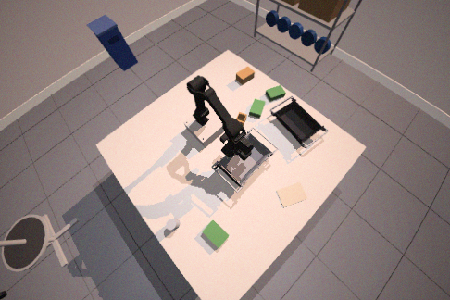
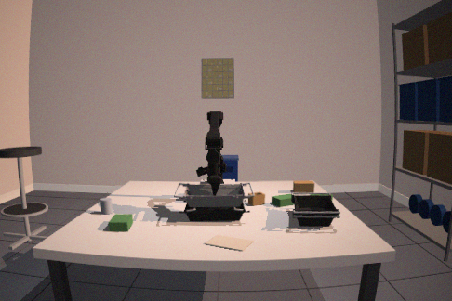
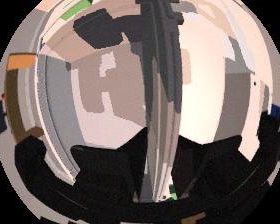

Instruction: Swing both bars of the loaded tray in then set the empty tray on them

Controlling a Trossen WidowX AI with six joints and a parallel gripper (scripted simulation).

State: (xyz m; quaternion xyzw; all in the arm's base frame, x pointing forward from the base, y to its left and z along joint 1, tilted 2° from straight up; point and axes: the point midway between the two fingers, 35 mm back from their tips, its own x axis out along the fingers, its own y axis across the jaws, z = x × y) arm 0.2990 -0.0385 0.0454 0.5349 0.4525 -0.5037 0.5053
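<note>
The grey wire-handled tray is 70 mm ahead of my gripper tip, 30 mm above it and 10 mm to the right of it. The rest, counted from my gripper tip: beige pad 400 mm ahead, 80 mm below, 20 mm to the left.
</note>
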